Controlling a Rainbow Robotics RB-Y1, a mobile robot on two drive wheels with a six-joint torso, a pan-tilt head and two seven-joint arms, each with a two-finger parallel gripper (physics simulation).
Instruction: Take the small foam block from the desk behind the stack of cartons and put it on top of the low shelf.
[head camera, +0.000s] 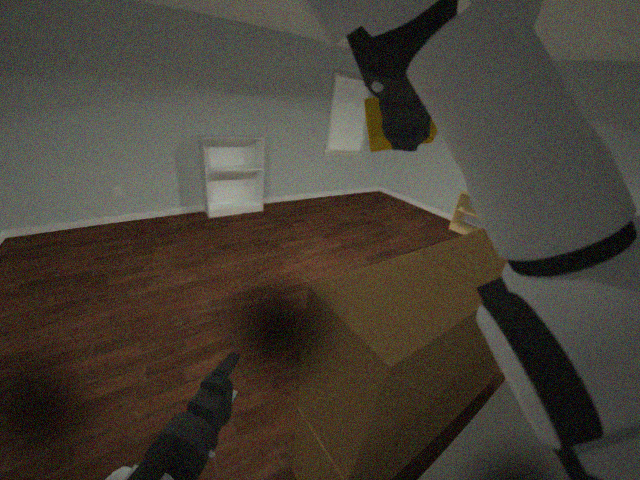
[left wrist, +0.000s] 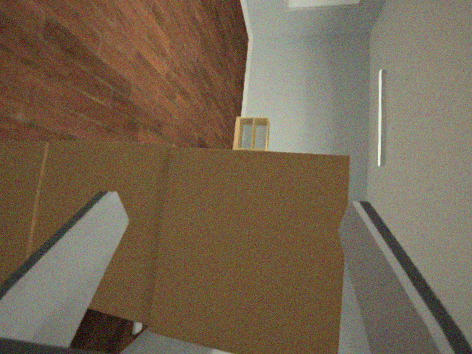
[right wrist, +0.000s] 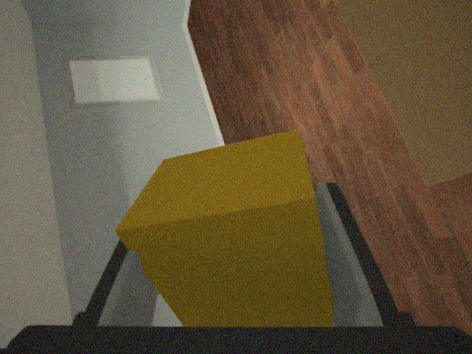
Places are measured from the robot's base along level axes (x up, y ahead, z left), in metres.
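Pixels of known places: left gripper, fingertip midpoint: (head camera: 234, 373) (left wrist: 229, 211); right gripper, fingertip midpoint: (head camera: 412, 124) (right wrist: 240, 199).
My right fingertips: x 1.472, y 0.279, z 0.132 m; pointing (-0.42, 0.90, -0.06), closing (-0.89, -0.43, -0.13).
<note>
Behind a point stands the place of what it marks.
The yellow foam block (head camera: 377, 126) {z 0.172, x 1.464, y 0.224 m} (right wrist: 240, 225) {z 0.107, x 1.490, y 0.247 m} is held up in the air between the fingers of my right gripper (head camera: 403, 140) {z 0.132, x 1.472, y 0.279 m} (right wrist: 240, 199) {z 0.132, x 1.472, y 0.279 m}, which is shut on it. In the head view it shows in front of the far wall and window. My left gripper (head camera: 235, 356) (left wrist: 229, 211) {z 0.363, x 0.959, y 0.129 m} is open, its fingers wide apart with no object between them. The brown carton stack (head camera: 413, 294) {z 0.049, x 1.068, y 0.463 m} (left wrist: 250, 240) {z 0.199, x 0.940, y 0.292 m} (right wrist: 425, 75) {z 0.154, x 1.068, y 0.456 m} stands right of it in the head view. A white shelf unit (head camera: 235, 174) {z 2.658, x 0.501, y 2.976 m} stands against the far wall. A small light-wood shelf (head camera: 459, 211) {z -0.525, x 0.263, y 4.331 m} (left wrist: 237, 132) {z -0.685, x 0.044, y 4.050 m} shows beyond the cartons.
Dark wood floor (head camera: 129, 289) {z 2.145, x -0.012, y 0.883 m} (left wrist: 100, 75) {z 0.412, x -0.012, y 1.136 m} (right wrist: 260, 85) {z 1.056, x -0.013, y 2.702 m} stretches between the cartons and the far wall. A pale surface (head camera: 465, 444) {z -0.206, x 0.707, y 0.359 m} shows beside the cartons at the lower right, partly hidden by my right arm. A bright window panel (head camera: 346, 116) {z 1.618, x 1.408, y 4.636 m} (right wrist: 115, 80) {z 1.595, x 1.410, y 4.675 m} is on the wall.
</note>
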